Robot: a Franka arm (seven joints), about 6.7 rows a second.
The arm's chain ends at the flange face. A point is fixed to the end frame.
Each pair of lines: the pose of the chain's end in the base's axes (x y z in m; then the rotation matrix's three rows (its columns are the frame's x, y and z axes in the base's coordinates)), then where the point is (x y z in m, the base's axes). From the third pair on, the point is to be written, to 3 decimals.
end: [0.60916, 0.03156, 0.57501], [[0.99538, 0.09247, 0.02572], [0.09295, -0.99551, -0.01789], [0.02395, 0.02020, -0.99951]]
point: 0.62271 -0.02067 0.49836
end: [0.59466, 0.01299, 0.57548], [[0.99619, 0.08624, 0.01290], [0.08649, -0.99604, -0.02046], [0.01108, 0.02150, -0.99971]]
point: 0.60690 -0.03951 0.49879
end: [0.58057, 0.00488, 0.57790], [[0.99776, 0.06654, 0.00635], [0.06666, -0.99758, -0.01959], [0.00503, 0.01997, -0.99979]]
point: 0.591 -0.048 0.501
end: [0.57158, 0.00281, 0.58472], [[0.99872, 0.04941, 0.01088], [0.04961, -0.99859, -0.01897], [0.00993, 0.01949, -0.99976]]
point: 0.582 -0.050 0.508
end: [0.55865, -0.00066, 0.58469], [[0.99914, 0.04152, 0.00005], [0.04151, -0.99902, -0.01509], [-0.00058, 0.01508, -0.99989]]
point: 0.568 -0.053 0.508
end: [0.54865, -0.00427, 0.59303], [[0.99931, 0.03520, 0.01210], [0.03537, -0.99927, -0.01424], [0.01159, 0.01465, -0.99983]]
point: 0.558 -0.057 0.516
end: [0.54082, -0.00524, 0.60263], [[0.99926, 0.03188, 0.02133], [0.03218, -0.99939, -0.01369], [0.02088, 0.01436, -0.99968]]
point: 0.551 -0.058 0.526
